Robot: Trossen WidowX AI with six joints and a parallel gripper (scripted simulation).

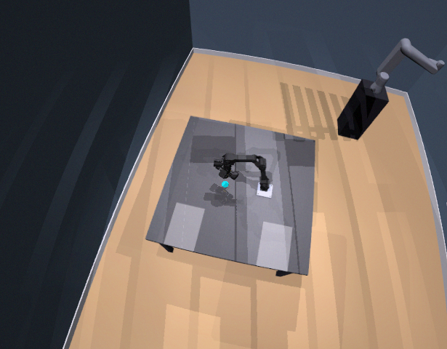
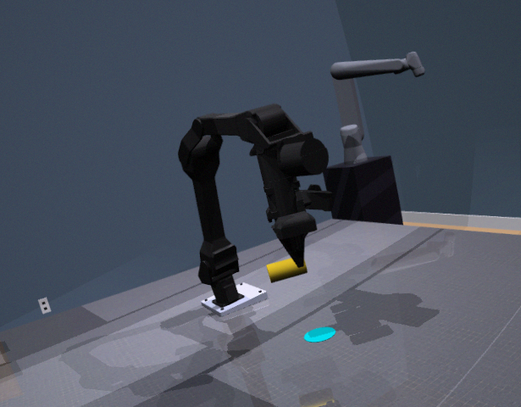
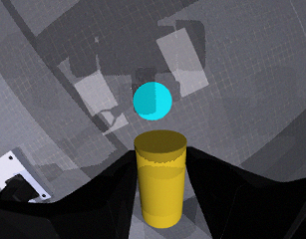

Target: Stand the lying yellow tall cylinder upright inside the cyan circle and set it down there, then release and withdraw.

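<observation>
The cyan circle is 10 mm to the left of my gripper tip and 150 mm below it. Round my gripper tip: yellow tall cylinder 10 mm behind, 20 mm to the right.
</observation>
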